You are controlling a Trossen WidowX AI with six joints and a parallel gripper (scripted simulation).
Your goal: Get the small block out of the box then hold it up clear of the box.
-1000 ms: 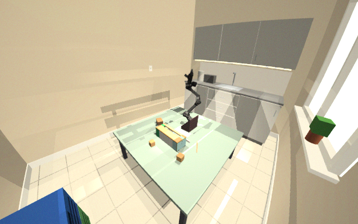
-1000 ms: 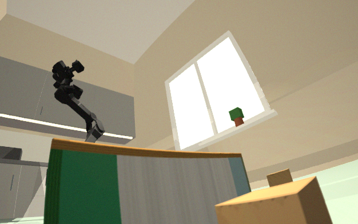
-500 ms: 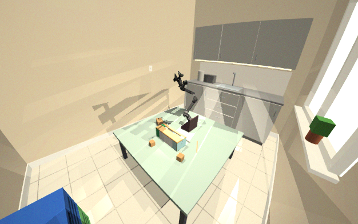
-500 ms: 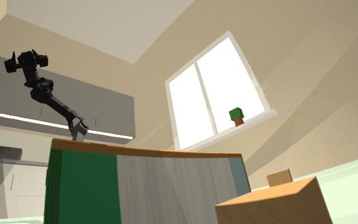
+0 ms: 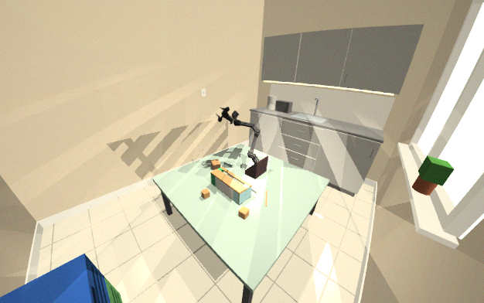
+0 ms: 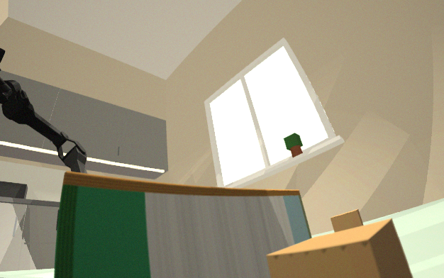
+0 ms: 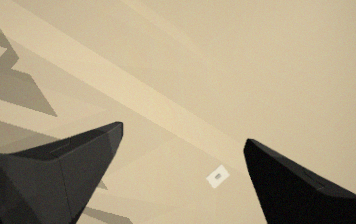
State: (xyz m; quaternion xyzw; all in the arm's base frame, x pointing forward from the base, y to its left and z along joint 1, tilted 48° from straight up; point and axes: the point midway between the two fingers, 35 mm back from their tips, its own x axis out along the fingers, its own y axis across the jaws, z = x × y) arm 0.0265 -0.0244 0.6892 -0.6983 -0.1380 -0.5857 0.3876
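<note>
Right now the small blue block is 560 mm to the left of my gripper tip, 490 mm below it and 360 mm ahead of it. Round my gripper tip: thin stick (850 mm to the left, 580 mm below, 270 mm ahead); then box (540 mm to the left, 520 mm below, 350 mm ahead).
</note>
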